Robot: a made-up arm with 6 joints. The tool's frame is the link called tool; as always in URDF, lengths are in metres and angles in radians. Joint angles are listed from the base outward.
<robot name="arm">
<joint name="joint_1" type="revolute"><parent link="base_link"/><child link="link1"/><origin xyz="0.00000 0.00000 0.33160"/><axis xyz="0 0 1"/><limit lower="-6.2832" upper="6.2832"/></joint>
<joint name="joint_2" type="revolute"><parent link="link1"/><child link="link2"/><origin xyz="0.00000 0.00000 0.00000" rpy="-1.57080 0.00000 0.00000"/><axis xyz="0 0 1"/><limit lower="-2.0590" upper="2.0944"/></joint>
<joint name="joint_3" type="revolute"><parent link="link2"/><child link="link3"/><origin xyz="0.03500 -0.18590 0.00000"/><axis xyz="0 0 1"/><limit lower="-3.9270" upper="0.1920"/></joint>
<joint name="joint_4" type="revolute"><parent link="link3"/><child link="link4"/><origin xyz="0.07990 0.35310 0.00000" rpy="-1.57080 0.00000 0.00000"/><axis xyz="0 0 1"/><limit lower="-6.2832" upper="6.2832"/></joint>
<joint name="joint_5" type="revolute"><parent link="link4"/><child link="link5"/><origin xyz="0.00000 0.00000 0.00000" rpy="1.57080 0.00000 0.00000"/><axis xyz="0 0 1"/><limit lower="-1.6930" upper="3.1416"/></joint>
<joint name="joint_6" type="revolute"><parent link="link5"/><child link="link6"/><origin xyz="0.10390 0.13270 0.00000" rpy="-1.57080 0.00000 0.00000"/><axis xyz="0 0 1"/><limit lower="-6.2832" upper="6.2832"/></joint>
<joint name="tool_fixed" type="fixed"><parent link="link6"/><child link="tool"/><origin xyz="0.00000 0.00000 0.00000"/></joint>
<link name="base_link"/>
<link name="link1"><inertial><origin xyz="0.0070 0.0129 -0.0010"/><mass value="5.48"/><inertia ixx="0.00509" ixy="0" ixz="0" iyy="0.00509" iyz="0" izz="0.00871"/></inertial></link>
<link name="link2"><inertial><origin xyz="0.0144 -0.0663 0.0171"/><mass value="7.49"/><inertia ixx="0.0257" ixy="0.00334" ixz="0" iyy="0.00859" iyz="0" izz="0.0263"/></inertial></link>
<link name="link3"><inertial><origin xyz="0.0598 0.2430 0.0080"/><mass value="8.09"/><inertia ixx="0.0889" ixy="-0.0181" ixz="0" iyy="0.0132" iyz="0" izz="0.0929"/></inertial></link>
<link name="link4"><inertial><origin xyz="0.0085 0.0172 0.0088"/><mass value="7.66"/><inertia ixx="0.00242" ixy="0" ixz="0" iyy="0.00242" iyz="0" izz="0.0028"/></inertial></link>
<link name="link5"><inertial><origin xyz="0.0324 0.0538 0.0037"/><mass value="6.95"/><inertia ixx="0.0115" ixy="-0.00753" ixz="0" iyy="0.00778" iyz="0" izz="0.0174"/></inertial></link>
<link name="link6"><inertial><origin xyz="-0.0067 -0.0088 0.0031"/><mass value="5.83"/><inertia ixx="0.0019" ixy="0" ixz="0" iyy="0.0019" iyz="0" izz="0.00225"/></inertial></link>
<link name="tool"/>
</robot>
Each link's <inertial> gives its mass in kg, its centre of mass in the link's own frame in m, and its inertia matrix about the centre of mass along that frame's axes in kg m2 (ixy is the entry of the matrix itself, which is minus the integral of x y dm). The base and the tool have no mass. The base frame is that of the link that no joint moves.
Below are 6 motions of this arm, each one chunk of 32 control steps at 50 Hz.
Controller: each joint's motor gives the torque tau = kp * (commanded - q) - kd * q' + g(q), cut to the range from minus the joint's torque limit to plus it. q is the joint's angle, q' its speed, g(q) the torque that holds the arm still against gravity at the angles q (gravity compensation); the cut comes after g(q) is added. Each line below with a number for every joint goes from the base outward.
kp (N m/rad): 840 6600 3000 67 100 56
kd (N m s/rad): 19 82 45 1.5 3.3 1.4
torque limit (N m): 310 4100 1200 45 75 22
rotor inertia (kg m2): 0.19 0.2 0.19 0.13 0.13 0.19
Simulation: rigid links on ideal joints. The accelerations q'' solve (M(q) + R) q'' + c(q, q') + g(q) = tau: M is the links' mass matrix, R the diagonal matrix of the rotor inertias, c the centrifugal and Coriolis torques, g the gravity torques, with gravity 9.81 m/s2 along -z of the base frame. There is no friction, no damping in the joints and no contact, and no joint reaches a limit. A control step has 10 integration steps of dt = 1/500 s. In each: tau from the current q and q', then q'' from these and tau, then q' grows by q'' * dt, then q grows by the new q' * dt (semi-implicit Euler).
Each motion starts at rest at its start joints. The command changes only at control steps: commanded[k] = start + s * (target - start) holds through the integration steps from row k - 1 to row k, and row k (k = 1, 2, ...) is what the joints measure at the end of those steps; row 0 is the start. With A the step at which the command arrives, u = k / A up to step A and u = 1 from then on. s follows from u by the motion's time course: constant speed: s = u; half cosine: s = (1 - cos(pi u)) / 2; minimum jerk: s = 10 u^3 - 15 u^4 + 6 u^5; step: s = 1 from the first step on.
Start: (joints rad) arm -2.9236 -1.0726 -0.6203 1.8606 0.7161 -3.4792
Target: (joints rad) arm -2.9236 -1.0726 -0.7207 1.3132 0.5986 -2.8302
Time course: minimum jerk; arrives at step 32
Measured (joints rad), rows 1 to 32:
1: -2.9236 -1.0726 -0.6203 1.8606 0.7161 -3.4792
2: -2.9236 -1.0726 -0.6204 1.8604 0.7160 -3.4791
3: -2.9235 -1.0725 -0.6206 1.8599 0.7159 -3.4786
4: -2.9235 -1.0723 -0.6210 1.8583 0.7154 -3.4774
5: -2.9233 -1.0722 -0.6218 1.8552 0.7146 -3.4749
6: -2.9231 -1.0720 -0.6231 1.8496 0.7132 -3.4702
7: -2.9228 -1.0718 -0.6250 1.8411 0.7112 -3.4627
8: -2.9226 -1.0717 -0.6276 1.8289 0.7086 -3.4515
9: -2.9224 -1.0717 -0.6309 1.8127 0.7054 -3.4360
10: -2.9222 -1.0717 -0.6349 1.7926 0.7016 -3.4159
11: -2.9221 -1.0718 -0.6396 1.7686 0.6973 -3.3908
12: -2.9222 -1.0719 -0.6448 1.7412 0.6925 -3.3607
13: -2.9223 -1.0720 -0.6505 1.7109 0.6872 -3.3261
14: -2.9224 -1.0722 -0.6565 1.6783 0.6814 -3.2875
15: -2.9226 -1.0724 -0.6627 1.6442 0.6751 -3.2456
16: -2.9228 -1.0725 -0.6690 1.6093 0.6685 -3.2013
17: -2.9230 -1.0726 -0.6752 1.5743 0.6614 -3.1558
18: -2.9232 -1.0727 -0.6812 1.5397 0.6541 -3.1099
19: -2.9234 -1.0728 -0.6871 1.5060 0.6465 -3.0648
20: -2.9236 -1.0729 -0.6927 1.4739 0.6390 -3.0215
21: -2.9238 -1.0730 -0.6979 1.4436 0.6315 -2.9808
22: -2.9241 -1.0730 -0.7028 1.4155 0.6243 -2.9435
23: -2.9244 -1.0731 -0.7073 1.3900 0.6175 -2.9100
24: -2.9246 -1.0733 -0.7113 1.3674 0.6112 -2.8810
25: -2.9248 -1.0734 -0.7147 1.3478 0.6055 -2.8566
26: -2.9250 -1.0735 -0.7176 1.3314 0.6005 -2.8369
27: -2.9251 -1.0736 -0.7199 1.3184 0.5963 -2.8220
28: -2.9252 -1.0736 -0.7215 1.3088 0.5930 -2.8117
29: -2.9253 -1.0736 -0.7225 1.3026 0.5906 -2.8056
30: -2.9253 -1.0735 -0.7229 1.2994 0.5891 -2.8035
31: -2.9252 -1.0734 -0.7228 1.2991 0.5886 -2.8047
32: -2.9251 -1.0732 -0.7224 1.3010 0.5889 -2.8087

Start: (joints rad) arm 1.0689 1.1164 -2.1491 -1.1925 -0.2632 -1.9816
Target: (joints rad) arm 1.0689 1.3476 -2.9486 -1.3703 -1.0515 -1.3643
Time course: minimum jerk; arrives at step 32
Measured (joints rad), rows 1 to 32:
1: 1.0689 1.1165 -2.1492 -1.1925 -0.2632 -1.9816
2: 1.0689 1.1171 -2.1502 -1.1929 -0.2634 -1.9815
3: 1.0688 1.1186 -2.1528 -1.1940 -0.2639 -1.9810
4: 1.0687 1.1214 -2.1579 -1.1965 -0.2651 -1.9797
5: 1.0684 1.1256 -2.1662 -1.2011 -0.2674 -1.9771
6: 1.0680 1.1312 -2.1784 -1.2085 -0.2712 -1.9724
7: 1.0674 1.1380 -2.1949 -1.2190 -0.2775 -1.9648
8: 1.0666 1.1461 -2.2160 -1.2324 -0.2870 -1.9536
9: 1.0656 1.1550 -2.2420 -1.2483 -0.3007 -1.9382
10: 1.0645 1.1648 -2.2728 -1.2654 -0.3194 -1.9183
11: 1.0632 1.1752 -2.3081 -1.2826 -0.3437 -1.8937
12: 1.0620 1.1861 -2.3475 -1.2981 -0.3739 -1.8644
13: 1.0608 1.1974 -2.3904 -1.3107 -0.4099 -1.8310
14: 1.0598 1.2088 -2.4361 -1.3189 -0.4515 -1.7940
15: 1.0592 1.2205 -2.4839 -1.3222 -0.4977 -1.7542
16: 1.0589 1.2322 -2.5329 -1.3202 -0.5477 -1.7125
17: 1.0591 1.2438 -2.5821 -1.3133 -0.6005 -1.6699
18: 1.0599 1.2553 -2.6308 -1.3022 -0.6549 -1.6273
19: 1.0611 1.2665 -2.6782 -1.2881 -0.7100 -1.5859
20: 1.0628 1.2772 -2.7235 -1.2724 -0.7647 -1.5463
21: 1.0650 1.2874 -2.7660 -1.2568 -0.8182 -1.5094
22: 1.0674 1.2969 -2.8051 -1.2429 -0.8696 -1.4757
23: 1.0699 1.3055 -2.8402 -1.2320 -0.9180 -1.4458
24: 1.0725 1.3133 -2.8709 -1.2253 -0.9627 -1.4198
25: 1.0750 1.3202 -2.8968 -1.2237 -1.0027 -1.3979
26: 1.0772 1.3261 -2.9178 -1.2274 -1.0373 -1.3802
27: 1.0791 1.3310 -2.9339 -1.2366 -1.0658 -1.3665
28: 1.0805 1.3350 -2.9452 -1.2506 -1.0876 -1.3567
29: 1.0815 1.3382 -2.9520 -1.2687 -1.1024 -1.3505
30: 1.0821 1.3408 -2.9551 -1.2898 -1.1101 -1.3475
31: 1.0822 1.3429 -2.9551 -1.3128 -1.1110 -1.3473
32: 1.0819 1.3447 -2.9532 -1.3364 -1.1060 -1.3492

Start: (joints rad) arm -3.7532 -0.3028 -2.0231 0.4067 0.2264 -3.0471
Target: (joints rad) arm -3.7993 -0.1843 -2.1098 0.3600 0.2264 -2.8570
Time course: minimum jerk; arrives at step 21
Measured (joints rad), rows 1 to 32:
1: -3.7532 -0.3027 -2.0232 0.4067 0.2264 -3.0471
2: -3.7533 -0.3022 -2.0238 0.4066 0.2263 -3.0470
3: -3.7535 -0.3008 -2.0255 0.4063 0.2260 -3.0465
4: -3.7540 -0.2982 -2.0284 0.4053 0.2252 -3.0454
5: -3.7550 -0.2941 -2.0325 0.4034 0.2237 -3.0432
6: -3.7567 -0.2885 -2.0377 0.4002 0.2213 -3.0392
7: -3.7592 -0.2814 -2.0438 0.3959 0.2182 -3.0330
8: -3.7623 -0.2729 -2.0505 0.3905 0.2145 -3.0241
9: -3.7662 -0.2632 -2.0577 0.3845 0.2108 -3.0122
10: -3.7705 -0.2526 -2.0649 0.3784 0.2076 -2.9973
11: -3.7751 -0.2416 -2.0719 0.3728 0.2056 -2.9796
12: -3.7798 -0.2306 -2.0786 0.3682 0.2053 -2.9596
13: -3.7843 -0.2199 -2.0846 0.3649 0.2069 -2.9380
14: -3.7885 -0.2100 -2.0899 0.3632 0.2106 -2.9157
15: -3.7922 -0.2012 -2.0943 0.3630 0.2162 -2.8937
16: -3.7954 -0.1938 -2.0978 0.3642 0.2234 -2.8730
17: -3.7979 -0.1880 -2.1002 0.3664 0.2315 -2.8548
18: -3.7997 -0.1839 -2.1018 0.3692 0.2398 -2.8399
19: -3.8009 -0.1814 -2.1026 0.3722 0.2477 -2.8290
20: -3.8012 -0.1803 -2.1030 0.3749 0.2544 -2.8225
21: -3.8010 -0.1803 -2.1034 0.3769 0.2593 -2.8203
22: -3.8004 -0.1808 -2.1041 0.3776 0.2618 -2.8221
23: -3.7994 -0.1816 -2.1053 0.3767 0.2616 -2.8271
24: -3.7985 -0.1825 -2.1067 0.3741 0.2586 -2.8345
25: -3.7977 -0.1834 -2.1082 0.3700 0.2530 -2.8432
26: -3.7973 -0.1843 -2.1096 0.3648 0.2454 -2.8521
27: -3.7973 -0.1850 -2.1107 0.3593 0.2367 -2.8603
28: -3.7977 -0.1855 -2.1117 0.3541 0.2277 -2.8671
29: -3.7983 -0.1859 -2.1123 0.3498 0.2192 -2.8720
30: -3.7990 -0.1861 -2.1127 0.3471 0.2121 -2.8748
31: -3.7997 -0.1862 -2.1128 0.3461 0.2068 -2.8754
32: -3.8003 -0.1861 -2.1128 0.3468 0.2036 -2.8742

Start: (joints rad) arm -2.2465 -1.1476 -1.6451 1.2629 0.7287 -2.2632
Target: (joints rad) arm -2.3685 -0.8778 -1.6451 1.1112 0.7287 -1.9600
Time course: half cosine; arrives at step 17
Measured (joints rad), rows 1 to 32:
1: -2.2468 -1.1465 -1.6462 1.2628 0.7287 -2.2630
2: -2.2480 -1.1426 -1.6498 1.2622 0.7283 -2.2620
3: -2.2510 -1.1351 -1.6552 1.2608 0.7269 -2.2592
4: -2.2563 -1.1239 -1.6612 1.2580 0.7239 -2.2535
5: -2.2637 -1.1087 -1.6664 1.2532 0.7192 -2.2438
6: -2.2731 -1.0895 -1.6700 1.2458 0.7133 -2.2294
7: -2.2837 -1.0667 -1.6710 1.2354 0.7069 -2.2096
8: -2.2952 -1.0407 -1.6692 1.2218 0.7013 -2.1846
9: -2.3069 -1.0127 -1.6646 1.2055 0.6976 -2.1549
10: -2.3184 -0.9836 -1.6576 1.1871 0.6967 -2.1214
11: -2.3294 -0.9550 -1.6489 1.1677 0.6996 -2.0855
12: -2.3397 -0.9281 -1.6395 1.1486 0.7066 -2.0488
13: -2.3490 -0.9043 -1.6302 1.1308 0.7177 -2.0132
14: -2.3571 -0.8846 -1.6221 1.1150 0.7322 -1.9805
15: -2.3636 -0.8700 -1.6157 1.1016 0.7490 -1.9523
16: -2.3682 -0.8609 -1.6117 1.0907 0.7663 -1.9300
17: -2.3706 -0.8577 -1.6100 1.0827 0.7822 -1.9146
18: -2.3709 -0.8591 -1.6119 1.0777 0.7951 -1.9067
19: -2.3698 -0.8632 -1.6181 1.0762 0.8037 -1.9060
20: -2.3679 -0.8688 -1.6276 1.0790 0.8063 -1.9113
21: -2.3662 -0.8749 -1.6384 1.0862 0.8016 -1.9210
22: -2.3651 -0.8807 -1.6487 1.0970 0.7894 -1.9334
23: -2.3648 -0.8854 -1.6572 1.1099 0.7708 -1.9466
24: -2.3652 -0.8884 -1.6630 1.1225 0.7478 -1.9590
25: -2.3662 -0.8895 -1.6655 1.1323 0.7232 -1.9695
26: -2.3676 -0.8889 -1.6648 1.1375 0.6998 -1.9774
27: -2.3691 -0.8868 -1.6615 1.1372 0.6807 -1.9822
28: -2.3704 -0.8836 -1.6564 1.1322 0.6679 -1.9840
29: -2.3714 -0.8801 -1.6504 1.1241 0.6627 -1.9832
30: -2.3719 -0.8768 -1.6445 1.1148 0.6656 -1.9803
31: -2.3720 -0.8740 -1.6396 1.1065 0.6758 -1.9761
32: -2.3715 -0.8723 -1.6361 1.1003 0.6916 -1.9710

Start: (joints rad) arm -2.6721 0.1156 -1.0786 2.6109 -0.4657 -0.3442
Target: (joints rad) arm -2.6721 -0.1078 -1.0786 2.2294 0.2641 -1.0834
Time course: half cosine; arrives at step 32
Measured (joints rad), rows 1 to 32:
1: -2.6721 0.1153 -1.0784 2.6109 -0.4654 -0.3443
2: -2.6722 0.1142 -1.0776 2.6108 -0.4644 -0.3449
3: -2.6723 0.1121 -1.0765 2.6107 -0.4622 -0.3466
4: -2.6724 0.1090 -1.0752 2.6104 -0.4583 -0.3503
5: -2.6727 0.1048 -1.0742 2.6095 -0.4523 -0.3568
6: -2.6729 0.0995 -1.0735 2.6074 -0.4434 -0.3669
7: -2.6732 0.0931 -1.0731 2.6036 -0.4311 -0.3811
8: -2.6734 0.0857 -1.0732 2.5972 -0.4148 -0.4000
9: -2.6736 0.0775 -1.0736 2.5879 -0.3942 -0.4235
10: -2.6736 0.0685 -1.0741 2.5750 -0.3691 -0.4516
11: -2.6736 0.0590 -1.0747 2.5584 -0.3397 -0.4839
12: -2.6736 0.0489 -1.0753 2.5383 -0.3064 -0.5198
13: -2.6736 0.0384 -1.0759 2.5151 -0.2698 -0.5585
14: -2.6737 0.0277 -1.0765 2.4894 -0.2307 -0.5993
15: -2.6739 0.0167 -1.0771 2.4621 -0.1899 -0.6412
16: -2.6743 0.0056 -1.0777 2.4343 -0.1483 -0.6834
17: -2.6747 -0.0056 -1.0784 2.4067 -0.1067 -0.7253
18: -2.6752 -0.0168 -1.0791 2.3803 -0.0657 -0.7662
19: -2.6757 -0.0278 -1.0800 2.3556 -0.0259 -0.8057
20: -2.6760 -0.0386 -1.0808 2.3332 0.0124 -0.8434
21: -2.6762 -0.0489 -1.0815 2.3132 0.0488 -0.8791
22: -2.6762 -0.0587 -1.0822 2.2957 0.0832 -0.9126
23: -2.6758 -0.0678 -1.0827 2.2806 0.1155 -0.9438
24: -2.6752 -0.0762 -1.0830 2.2677 0.1456 -0.9727
25: -2.6744 -0.0837 -1.0832 2.2567 0.1734 -0.9992
26: -2.6733 -0.0903 -1.0832 2.2475 0.1988 -1.0232
27: -2.6720 -0.0961 -1.0831 2.2398 0.2215 -1.0448
28: -2.6707 -0.1008 -1.0830 2.2333 0.2416 -1.0636
29: -2.6692 -0.1046 -1.0830 2.2281 0.2588 -1.0795
30: -2.6678 -0.1074 -1.0829 2.2240 0.2730 -1.0924
31: -2.6665 -0.1091 -1.0830 2.2210 0.2839 -1.1020
32: -2.6653 -0.1098 -1.0831 2.2193 0.2916 -1.1080

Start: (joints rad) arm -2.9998 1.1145 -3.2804 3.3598 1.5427 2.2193
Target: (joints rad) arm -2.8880 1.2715 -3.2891 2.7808 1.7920 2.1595
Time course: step
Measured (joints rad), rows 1 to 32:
1: -2.9982 1.1890 -3.3643 3.3286 1.5596 2.2147
2: -2.9932 1.2266 -3.3595 3.2517 1.6720 2.2032
3: -2.9860 1.2520 -3.3234 3.1520 1.8036 2.1865
4: -2.9762 1.2760 -3.2881 3.0425 1.9056 2.1674
5: -2.9634 1.2950 -3.2596 2.9277 1.9599 2.1490
6: -2.9479 1.3065 -3.2411 2.8097 1.9637 2.1338
7: -2.9299 1.3099 -3.2338 2.6908 1.9246 2.1239
8: -2.9095 1.3062 -3.2366 2.5757 1.8568 2.1205
9: -2.8872 1.2976 -3.2469 2.4731 1.7783 2.1236
10: -2.8637 1.2872 -3.2608 2.3951 1.7075 2.1324
11: -2.8408 1.2776 -3.2746 2.3545 1.6586 2.1451
12: -2.8202 1.2705 -3.2858 2.3582 1.6395 2.1595
13: -2.8031 1.2665 -3.2930 2.4038 1.6510 2.1735
14: -2.7900 1.2650 -3.2966 2.4799 1.6877 2.1854
15: -2.7813 1.2653 -3.2976 2.5708 1.7401 2.1940
16: -2.7776 1.2661 -3.2975 2.6622 1.7973 2.1986
17: -2.7796 1.2669 -3.2973 2.7438 1.8493 2.1989
18: -2.7876 1.2672 -3.2974 2.8097 1.8893 2.1952
19: -2.8017 1.2671 -3.2978 2.8575 1.9139 2.1881
20: -2.8209 1.2668 -3.2981 2.8873 1.9225 2.1785
21: -2.8438 1.2666 -3.2980 2.9009 1.9169 2.1679
22: -2.8687 1.2668 -3.2973 2.9013 1.9000 2.1573
23: -2.8937 1.2674 -3.2960 2.8922 1.8756 2.1479
24: -2.9169 1.2685 -3.2940 2.8775 1.8470 2.1405
25: -2.9370 1.2699 -3.2915 2.8610 1.8175 2.1358
26: -2.9529 1.2716 -3.2887 2.8457 1.7895 2.1338
27: -2.9641 1.2733 -3.2859 2.8338 1.7646 2.1343
28: -2.9702 1.2748 -3.2834 2.8262 1.7441 2.1371
29: -2.9715 1.2760 -3.2815 2.8230 1.7285 2.1415
30: -2.9683 1.2767 -3.2803 2.8232 1.7183 2.1468
31: -2.9612 1.2769 -3.2800 2.8255 1.7135 2.1523
32: -2.9509 1.2765 -3.2805 2.8282 1.7139 2.1575

